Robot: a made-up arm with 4 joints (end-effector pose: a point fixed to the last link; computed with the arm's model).
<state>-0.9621 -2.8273 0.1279 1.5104</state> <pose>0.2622 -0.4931 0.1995 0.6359 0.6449 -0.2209 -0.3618</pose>
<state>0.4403 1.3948 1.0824 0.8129</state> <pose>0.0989 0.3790 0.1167 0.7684 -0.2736 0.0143 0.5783</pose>
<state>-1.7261 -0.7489 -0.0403 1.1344</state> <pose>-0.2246 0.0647 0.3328 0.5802 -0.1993 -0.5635 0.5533</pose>
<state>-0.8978 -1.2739 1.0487 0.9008</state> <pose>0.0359 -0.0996 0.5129 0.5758 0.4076 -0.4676 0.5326</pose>
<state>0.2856 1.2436 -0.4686 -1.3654</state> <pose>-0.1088 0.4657 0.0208 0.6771 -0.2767 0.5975 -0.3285</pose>
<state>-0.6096 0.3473 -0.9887 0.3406</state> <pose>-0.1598 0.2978 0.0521 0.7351 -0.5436 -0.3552 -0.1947</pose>
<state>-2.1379 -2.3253 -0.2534 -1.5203</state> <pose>0.1042 -0.1060 0.7177 0.3066 -0.0886 0.8074 0.4963</pose>
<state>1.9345 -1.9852 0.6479 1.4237</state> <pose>-0.2709 0.1092 0.0870 0.2431 -0.2542 0.2310 0.9071</pose>
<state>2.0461 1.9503 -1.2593 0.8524</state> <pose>0.3618 0.4135 0.3948 0.6945 -0.6713 0.1883 -0.1775</pose>
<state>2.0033 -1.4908 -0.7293 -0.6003</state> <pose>-0.2787 -0.2069 0.2842 0.0746 -0.9736 -0.0328 0.2131</pose>
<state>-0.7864 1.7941 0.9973 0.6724</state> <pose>0.0650 -0.0515 -0.2168 0.1996 -0.8221 0.1543 0.5104</pose>
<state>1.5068 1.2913 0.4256 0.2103</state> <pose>0.2810 0.2662 0.4451 0.9391 -0.0155 0.2949 0.1756</pose>
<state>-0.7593 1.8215 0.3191 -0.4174</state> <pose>-0.0272 -0.1206 -0.2127 0.2226 -0.9608 0.1455 -0.0782</pose>
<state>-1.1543 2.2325 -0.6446 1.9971</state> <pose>0.2409 -0.4115 -0.2142 0.6880 0.3824 0.3341 -0.5184</pose>
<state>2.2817 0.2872 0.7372 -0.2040</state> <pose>0.1862 -0.2541 0.4025 0.7218 0.6870 0.0754 -0.0368</pose>
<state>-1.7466 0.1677 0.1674 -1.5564</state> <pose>-0.2723 -0.1418 0.0393 0.4267 -0.8173 0.3841 -0.0497</pose>
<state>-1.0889 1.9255 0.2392 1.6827</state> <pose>0.1190 -0.2189 -0.2702 0.2333 0.6351 0.2902 -0.6768</pose>
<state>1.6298 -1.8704 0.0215 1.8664</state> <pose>-0.3314 -0.0418 0.0657 0.0230 -0.2270 -0.0357 0.9730</pose>
